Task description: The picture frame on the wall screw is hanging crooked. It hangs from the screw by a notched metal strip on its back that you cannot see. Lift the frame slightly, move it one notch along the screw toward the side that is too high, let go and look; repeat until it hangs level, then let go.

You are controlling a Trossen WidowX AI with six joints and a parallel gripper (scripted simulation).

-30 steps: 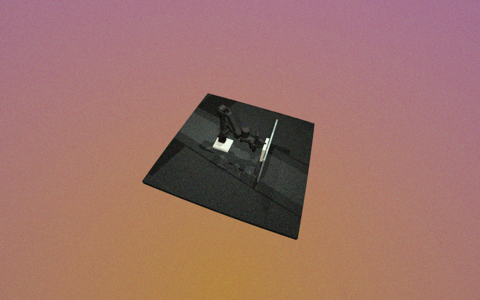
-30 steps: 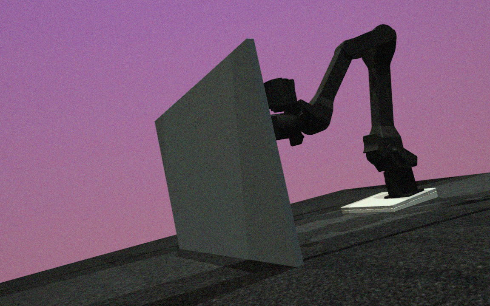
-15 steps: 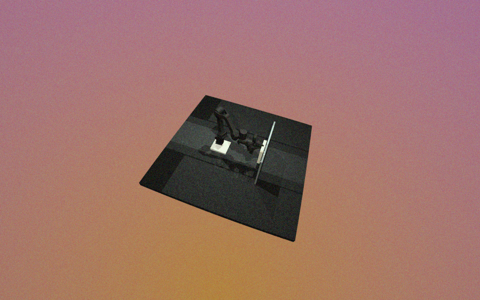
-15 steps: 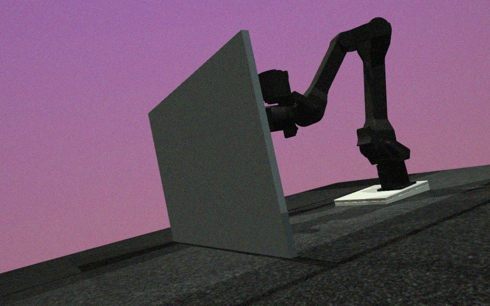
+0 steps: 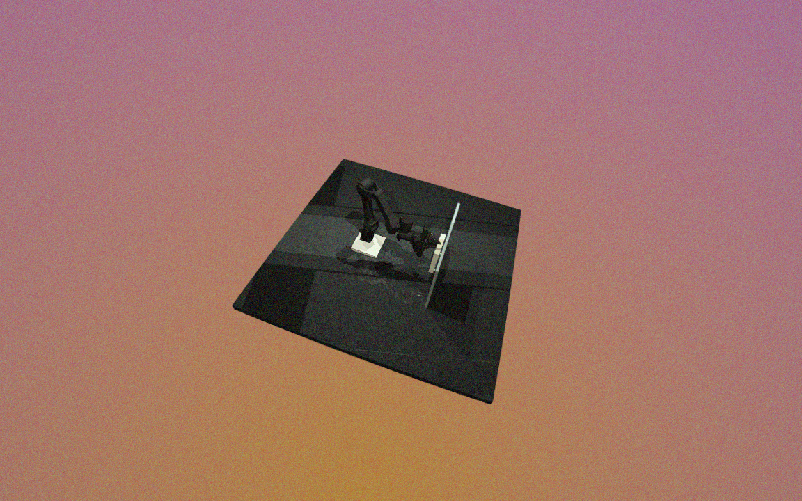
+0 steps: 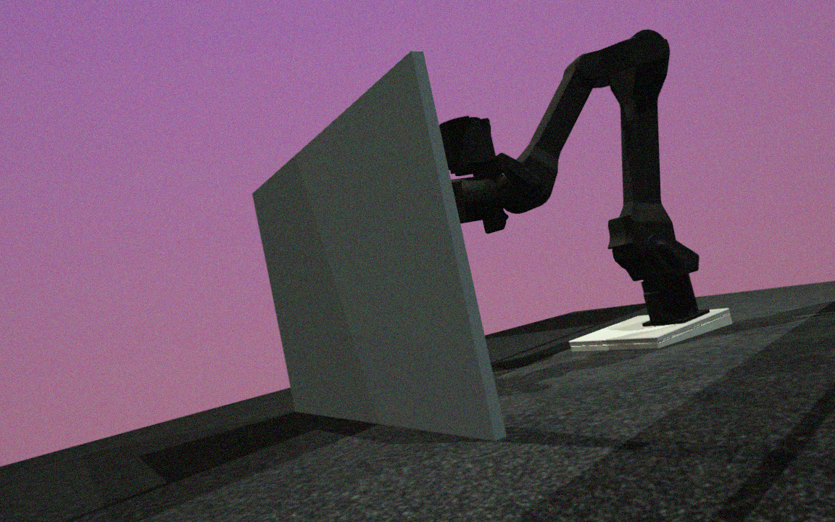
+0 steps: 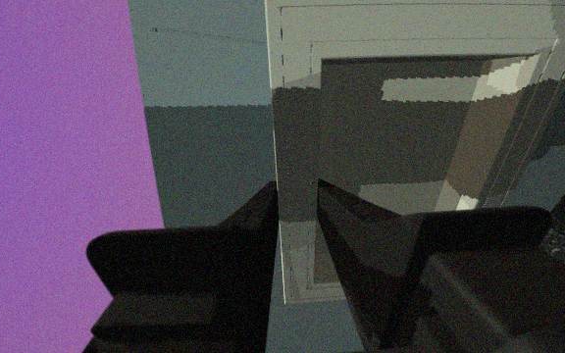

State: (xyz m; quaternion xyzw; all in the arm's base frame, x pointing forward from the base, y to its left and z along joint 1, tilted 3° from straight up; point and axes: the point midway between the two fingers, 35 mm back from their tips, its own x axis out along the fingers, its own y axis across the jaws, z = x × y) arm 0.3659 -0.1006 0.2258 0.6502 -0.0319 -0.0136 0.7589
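My gripper tip is 50 mm above the picture frame and 10 mm to the left of it. Also, from my gripper tip: wall panel 70 mm below, 20 mm ahead, 10 mm to the left.
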